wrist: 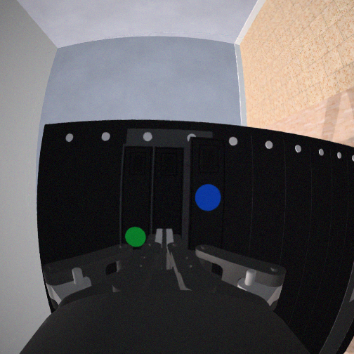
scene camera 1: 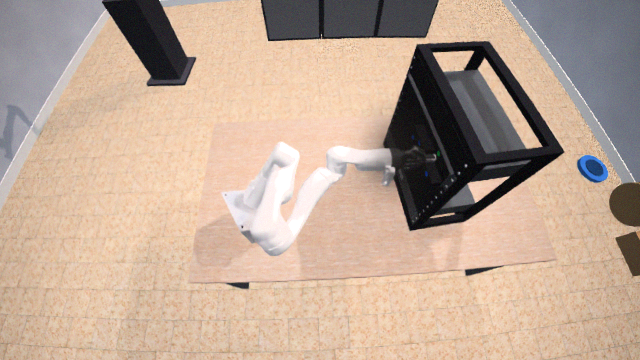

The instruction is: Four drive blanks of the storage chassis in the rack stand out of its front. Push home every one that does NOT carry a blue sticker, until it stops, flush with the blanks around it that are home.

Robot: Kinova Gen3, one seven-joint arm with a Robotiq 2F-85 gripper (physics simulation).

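Pixels of known places: gripper, fingertip midpoint: (scene camera 1: 435, 157); arm's base, origin of the base link: (scene camera 1: 253, 200).
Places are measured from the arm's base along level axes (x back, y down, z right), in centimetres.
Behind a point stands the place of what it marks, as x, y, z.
Observation:
The rack (scene camera 1: 452, 105) {-70.4, -51.5, -11.5} holds the chassis, its dark front facing my arm. In the wrist view a blank with a blue sticker (wrist: 207, 197) stands out, its side face showing. To its left, across a grey strip, is a dark blank (wrist: 168, 190) with no sticker showing; its lower part is hidden. Left of that is a blank with a green sticker (wrist: 135, 236), which looks about level with it. My gripper (wrist: 163, 238) (scene camera 1: 434, 157) {-69.1, -36.3, -2.3} is shut and empty, its fingertips before the lower part of the middle blank; contact cannot be told. Small blue stickers (scene camera 1: 412, 137) {-63.5, -33.4, -12.6} (scene camera 1: 426, 174) {-66.4, -33.3, 2.4} also show in the scene view.
The rack stands on the wooden table (scene camera 1: 350, 240) {-45.0, 11.1, 13.9}. A rack rail with round holes (wrist: 251, 142) runs along the upper edge of the chassis front in the wrist view. Dark cabinets (scene camera 1: 350, 17) and a dark column (scene camera 1: 150, 40) stand beyond the table. A blue ring (scene camera 1: 583, 175) lies at the right.

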